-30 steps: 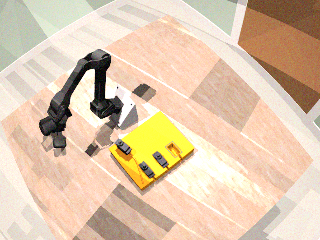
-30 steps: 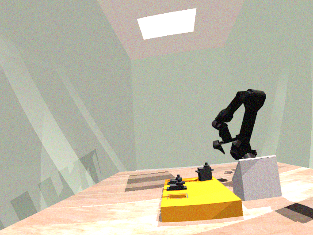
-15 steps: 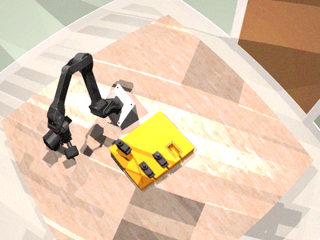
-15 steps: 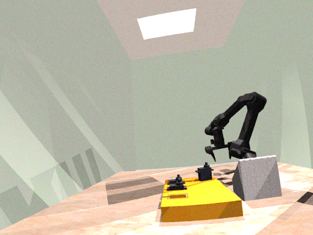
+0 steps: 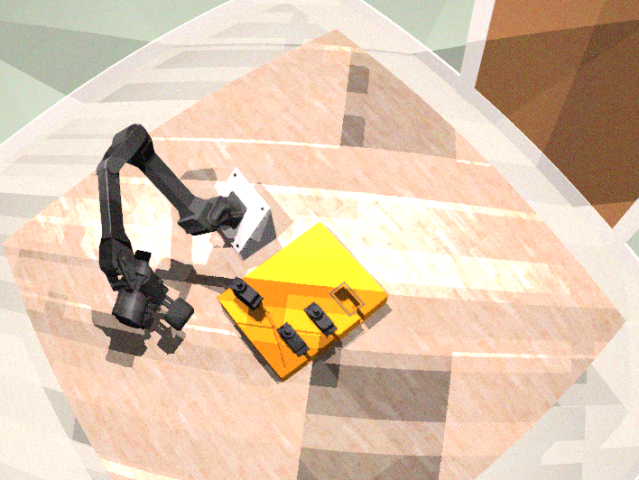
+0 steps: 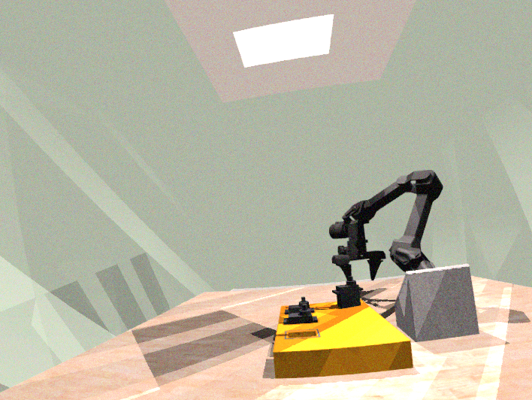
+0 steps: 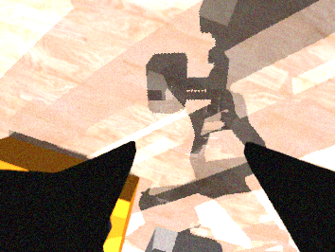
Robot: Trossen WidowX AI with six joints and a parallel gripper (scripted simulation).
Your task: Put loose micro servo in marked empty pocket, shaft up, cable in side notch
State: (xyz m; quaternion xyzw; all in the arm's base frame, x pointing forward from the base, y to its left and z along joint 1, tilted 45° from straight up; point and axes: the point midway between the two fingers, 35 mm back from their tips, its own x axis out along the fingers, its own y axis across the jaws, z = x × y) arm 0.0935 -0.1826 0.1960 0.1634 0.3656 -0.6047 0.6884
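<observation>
The yellow deck is 27 cm to the left of my gripper tip, 11 cm ahead of it and 5 cm below it.
</observation>
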